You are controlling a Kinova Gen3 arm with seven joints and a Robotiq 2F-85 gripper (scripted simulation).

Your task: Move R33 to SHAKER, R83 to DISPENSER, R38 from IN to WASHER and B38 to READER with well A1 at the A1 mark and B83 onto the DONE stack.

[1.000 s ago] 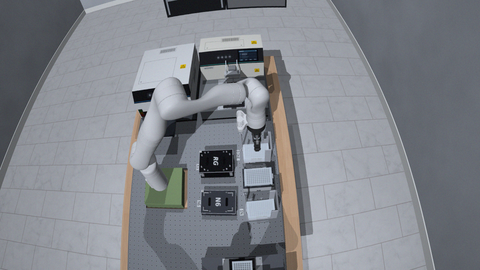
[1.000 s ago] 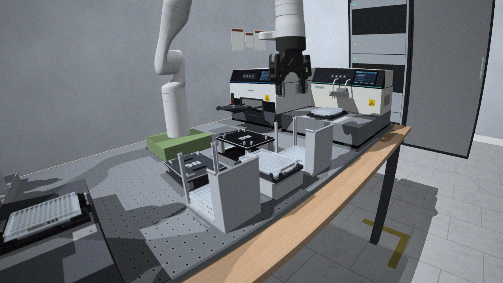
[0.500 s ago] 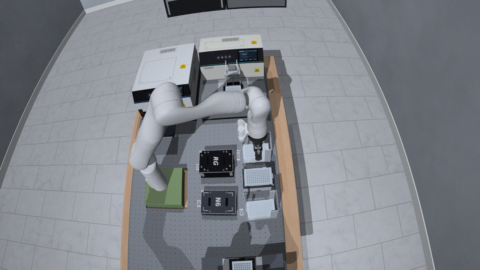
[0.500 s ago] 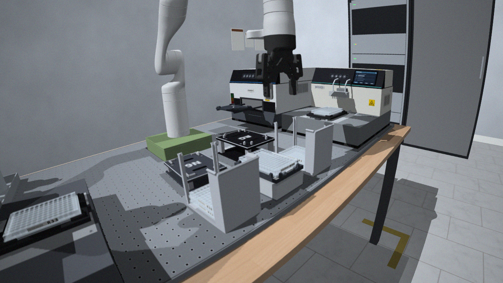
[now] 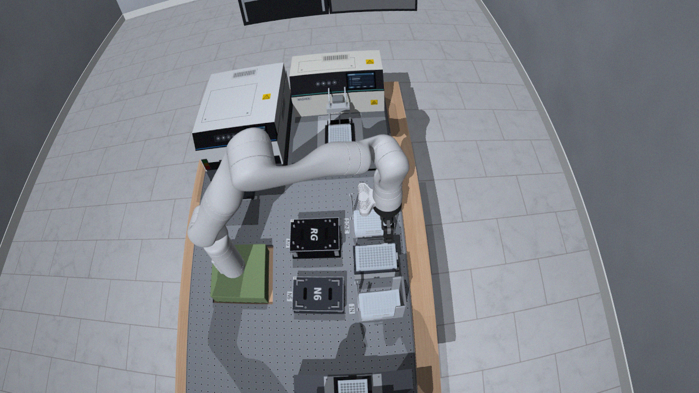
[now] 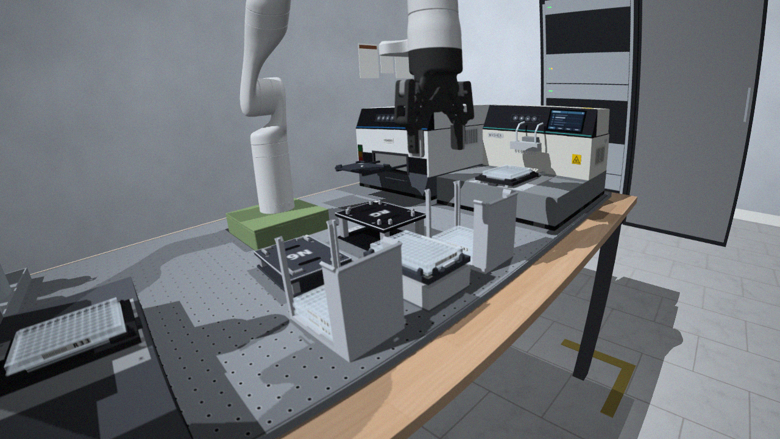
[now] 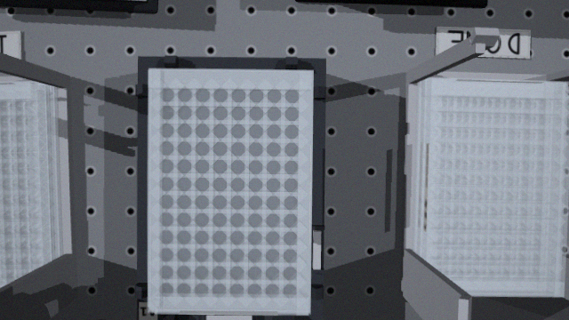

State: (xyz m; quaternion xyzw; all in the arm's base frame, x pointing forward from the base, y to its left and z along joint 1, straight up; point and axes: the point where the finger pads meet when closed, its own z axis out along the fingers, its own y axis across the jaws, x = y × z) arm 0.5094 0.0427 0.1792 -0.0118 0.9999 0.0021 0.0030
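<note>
The plate B38 lies 30 mm behind my hand, 20 mm to the right of it and 160 mm below it. From my hand the other things lie so: RG nest: 230 mm behind, 70 mm to the left, 160 mm below; plate R38: 20 mm behind, 170 mm to the right, 190 mm below; plate B83: 30 mm behind, 130 mm to the left, 190 mm below.
</note>
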